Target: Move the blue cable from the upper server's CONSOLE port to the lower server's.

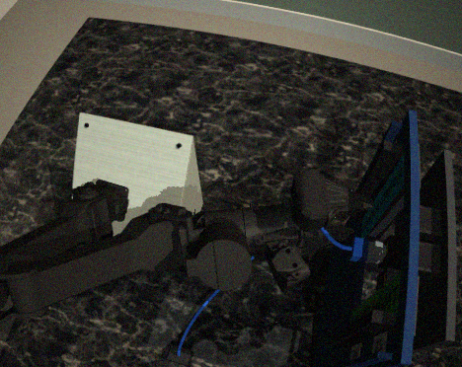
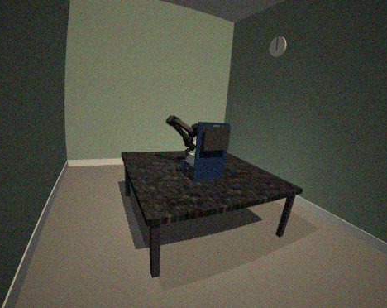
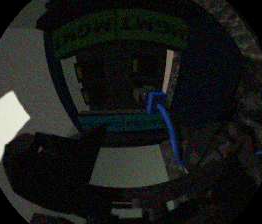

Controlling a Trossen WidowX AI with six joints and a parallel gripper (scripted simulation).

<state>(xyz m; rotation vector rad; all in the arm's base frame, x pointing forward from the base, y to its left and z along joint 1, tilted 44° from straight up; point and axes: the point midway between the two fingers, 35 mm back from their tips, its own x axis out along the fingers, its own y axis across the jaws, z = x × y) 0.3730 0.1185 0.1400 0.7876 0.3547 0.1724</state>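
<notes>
Right now the blue plug is 4 cm ahead of my gripper tip, 3 cm to the right of it and 2 cm below it.
</notes>
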